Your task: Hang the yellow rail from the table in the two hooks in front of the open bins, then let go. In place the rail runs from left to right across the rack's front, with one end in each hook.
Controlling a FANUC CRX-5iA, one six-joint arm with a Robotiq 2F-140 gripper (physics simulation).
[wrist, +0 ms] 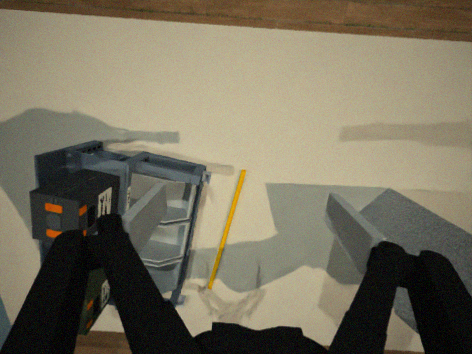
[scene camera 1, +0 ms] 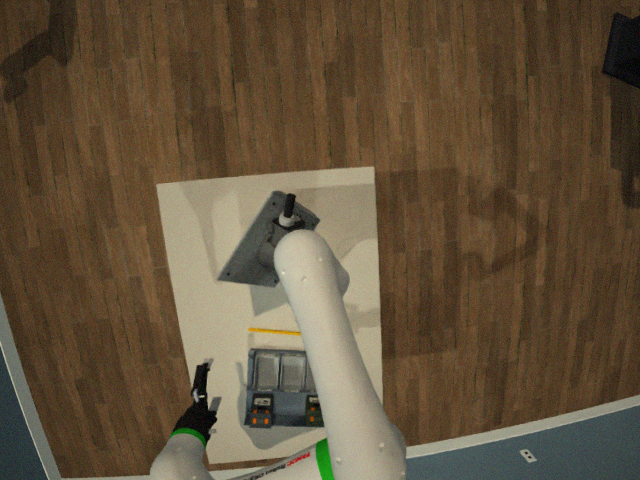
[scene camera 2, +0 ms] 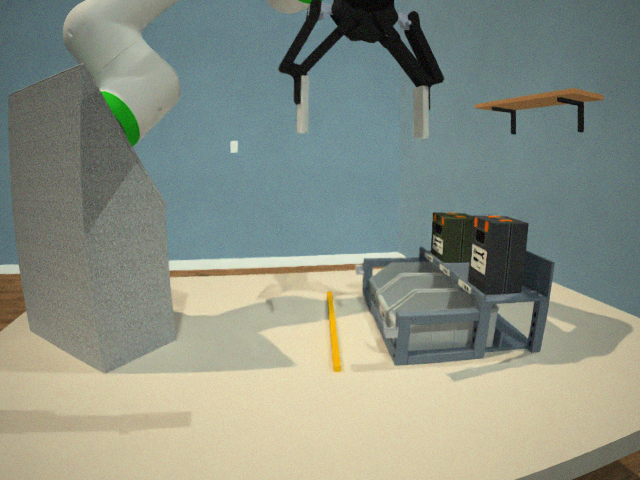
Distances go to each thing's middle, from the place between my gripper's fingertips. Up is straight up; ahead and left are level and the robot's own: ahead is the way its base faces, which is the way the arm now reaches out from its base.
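Labels:
With the dark grey box (scene camera 2: 498, 243) as my reference, I find my gripper 180 mm above it, 240 mm short of it and 180 mm to the right of it.

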